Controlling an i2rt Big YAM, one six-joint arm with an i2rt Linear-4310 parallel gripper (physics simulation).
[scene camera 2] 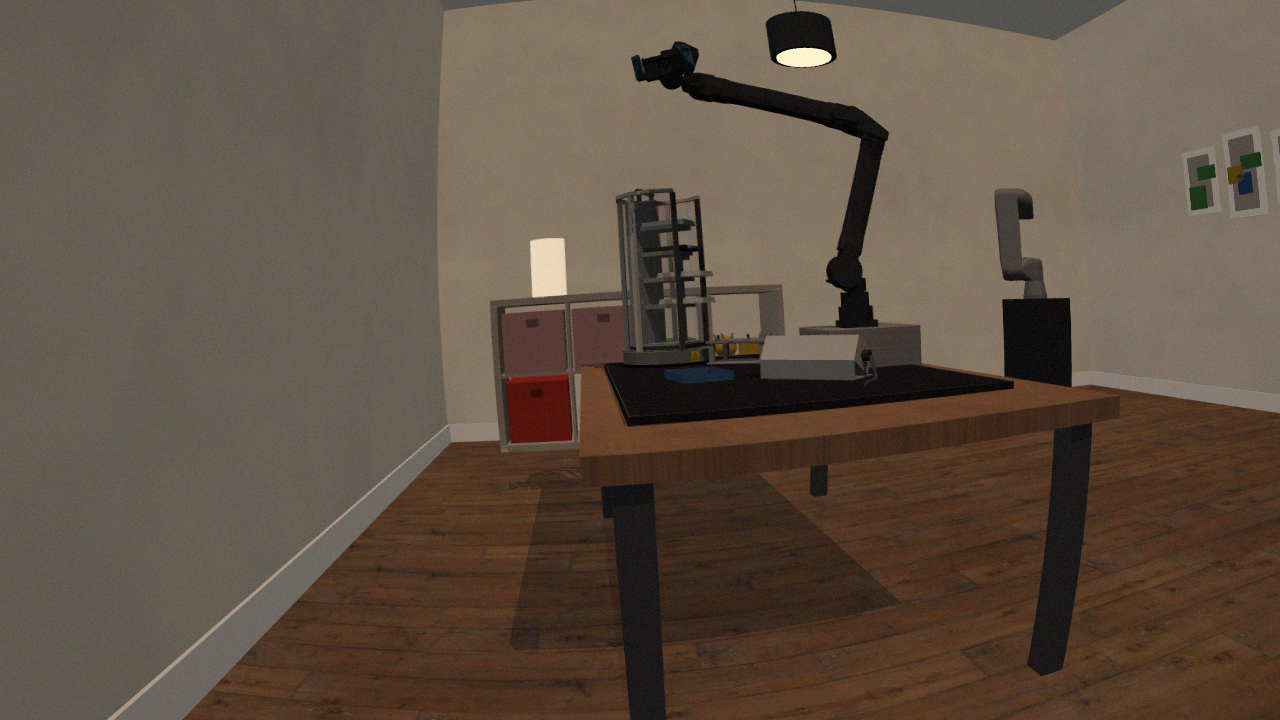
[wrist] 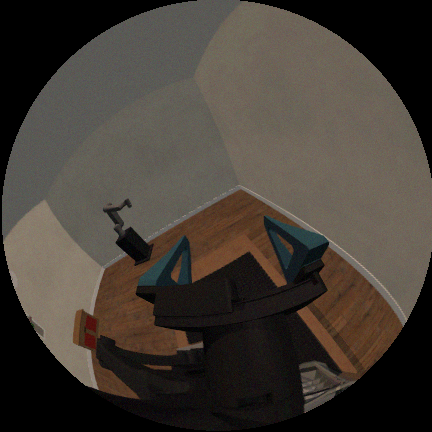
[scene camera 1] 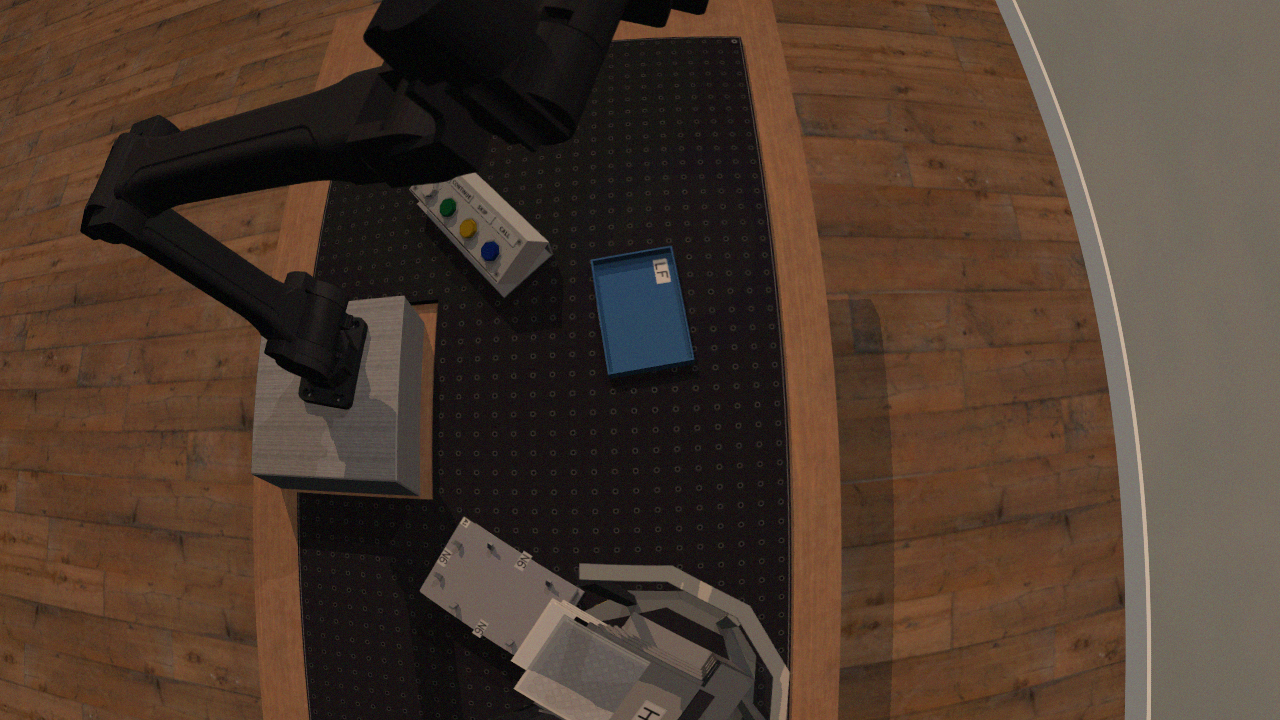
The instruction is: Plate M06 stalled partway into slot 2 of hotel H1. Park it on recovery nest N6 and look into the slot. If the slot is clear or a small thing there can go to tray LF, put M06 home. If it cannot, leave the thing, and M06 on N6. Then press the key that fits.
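Places are measured from the arm's base along level axes (x ahead, y left, z up), in metres.
Where they show: gripper, between the fingertips: (scene camera 2: 657,52) (wrist: 224,229); arm's base, origin of its link: (scene camera 2: 856,326) (wrist: 199,357) (scene camera 1: 334,362).
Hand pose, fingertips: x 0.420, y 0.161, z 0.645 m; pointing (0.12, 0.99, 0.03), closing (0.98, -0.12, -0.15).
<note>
Each offset is from my fingertips to the centre of the thing.
My gripper (scene camera 2: 637,68) (wrist: 224,229) is open and empty, high above the table; its fingers do not show in scene camera 1. Hotel H1 {0.041 m ahead, 0.501 m right, 0.491 m down} (scene camera 1: 626,571) (scene camera 2: 677,268) stands at the table's far end in scene camera 2. Pale plates {0.019 m ahead, 0.490 m right, 0.354 m down} (scene camera 1: 586,660) stick out of it toward nest N6; which one is M06 cannot be read. The inside of slot 2 is hidden. Nest N6 {0.157 m back, 0.410 m right, 0.695 m down} (scene camera 1: 501,583), a grey plate with small posts, has its visible part bare. The blue tray LF {0.036 m back, 0.025 m right, 0.724 m down} (scene camera 1: 642,313) (scene camera 2: 698,374) is empty. The key box {0.275 m back, 0.081 m left, 0.691 m down} (scene camera 1: 521,234) (scene camera 2: 810,358) has green {0.309 m back, 0.080 m left, 0.669 m down} (scene camera 1: 447,206), yellow {0.270 m back, 0.048 m left, 0.669 m down} (scene camera 1: 468,227) and blue {0.231 m back, 0.017 m left, 0.669 m down} (scene camera 1: 489,250) keys.
The arm stands on a grey block (scene camera 1: 380,394) (scene camera 2: 904,344) at the table's side. Its upper links pass over the key box end in scene camera 1. A lamp (scene camera 2: 801,40) hangs behind. A second arm on a black stand (scene camera 2: 1036,340) (wrist: 134,245) is beyond the table.
</note>
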